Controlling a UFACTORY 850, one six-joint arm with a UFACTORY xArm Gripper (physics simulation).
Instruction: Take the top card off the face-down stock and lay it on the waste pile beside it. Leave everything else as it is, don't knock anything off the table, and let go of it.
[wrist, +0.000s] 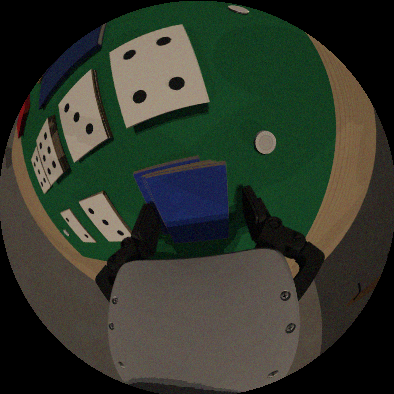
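The face-down stock (190, 187) is a small stack of blue-backed cards in the middle of the wrist view. Its cards are slightly fanned, with a lower one sticking out at the left. My gripper (197, 206) is open and empty, with its fingers on either side of the stock. The left finger overlaps the stock's left edge in the view; the right finger stands apart from its right edge. A face-up four-dot card (157, 67) lies beyond the stock, at the upper left. Which face-up cards form the waste pile is not certain from this view.
A three-dot pile (82, 122), a many-dot pile (46, 160), another three-dot card (104, 220) and a two-dot card (76, 226) lie left. A dark blue card or box (72, 62) lies upper left, near a red object (23, 117). A white disc (265, 142) lies right, near the wooden rim (355, 130).
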